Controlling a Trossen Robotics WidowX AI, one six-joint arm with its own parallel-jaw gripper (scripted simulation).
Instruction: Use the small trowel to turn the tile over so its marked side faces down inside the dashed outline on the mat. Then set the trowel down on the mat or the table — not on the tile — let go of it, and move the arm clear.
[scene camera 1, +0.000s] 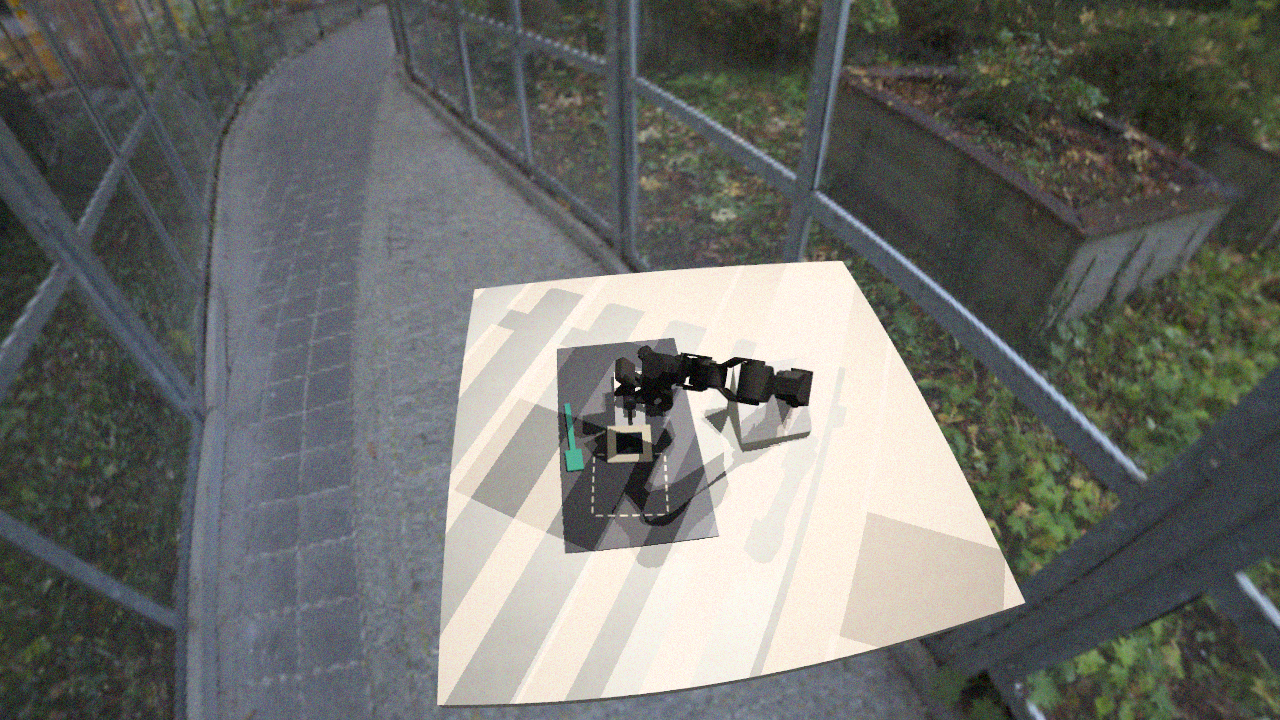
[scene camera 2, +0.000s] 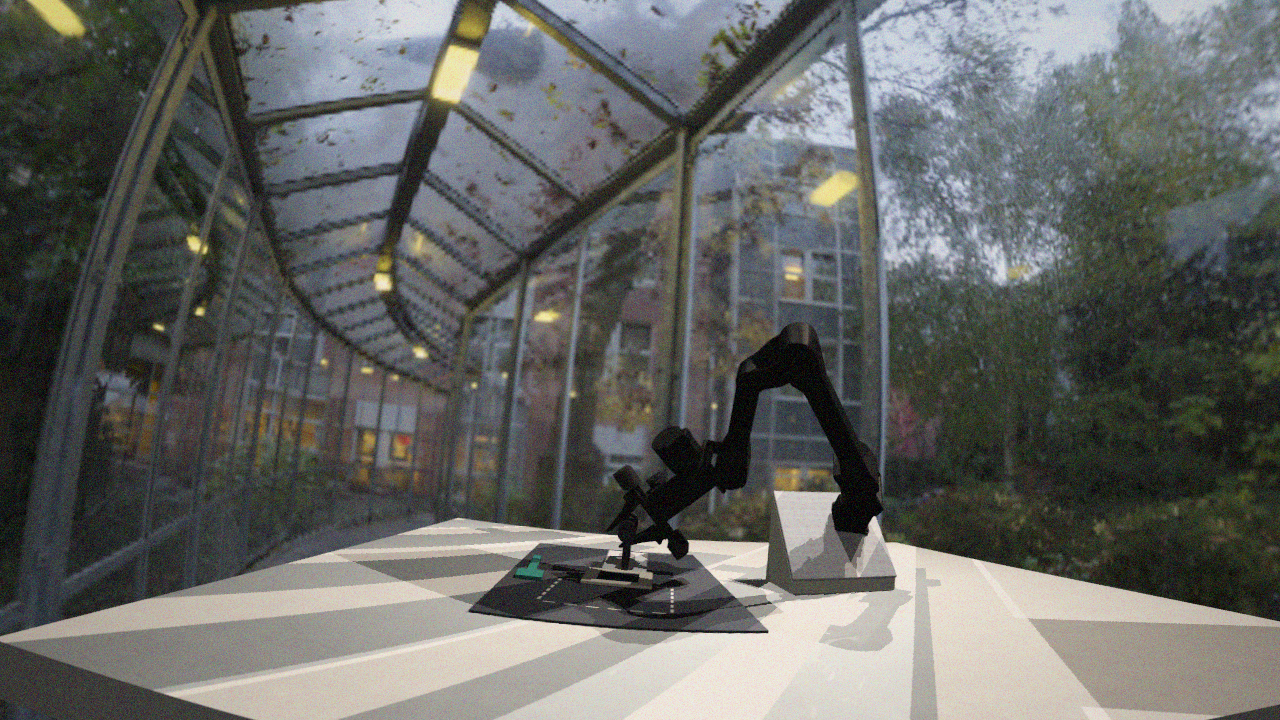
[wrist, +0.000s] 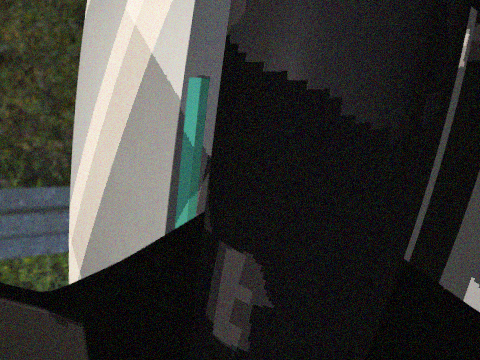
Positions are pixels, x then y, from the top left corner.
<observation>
My gripper shows in scene camera 1, in scene camera 2 and in the wrist view (284, 232). The same spot on my gripper: (scene camera 2: 632, 498) is (scene camera 1: 631, 386).
</observation>
